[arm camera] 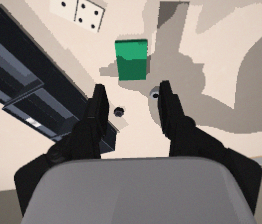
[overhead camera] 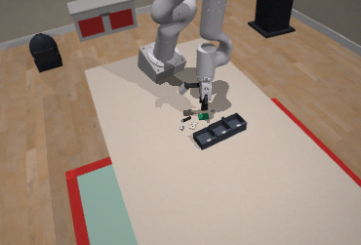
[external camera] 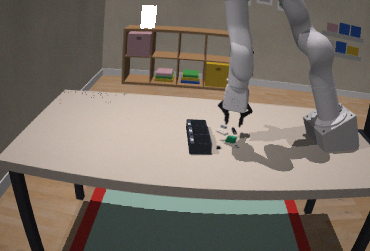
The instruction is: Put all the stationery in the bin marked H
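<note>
The green flat piece lies 90 mm below my hand. From my hand the other things lie so: white domino-like piece (40 mm ahead, 70 mm to the right, 90 mm below); black stick (10 mm behind, 90 mm to the right, 80 mm below); grey thing (20 mm behind, 60 mm to the left, 90 mm below).
</note>
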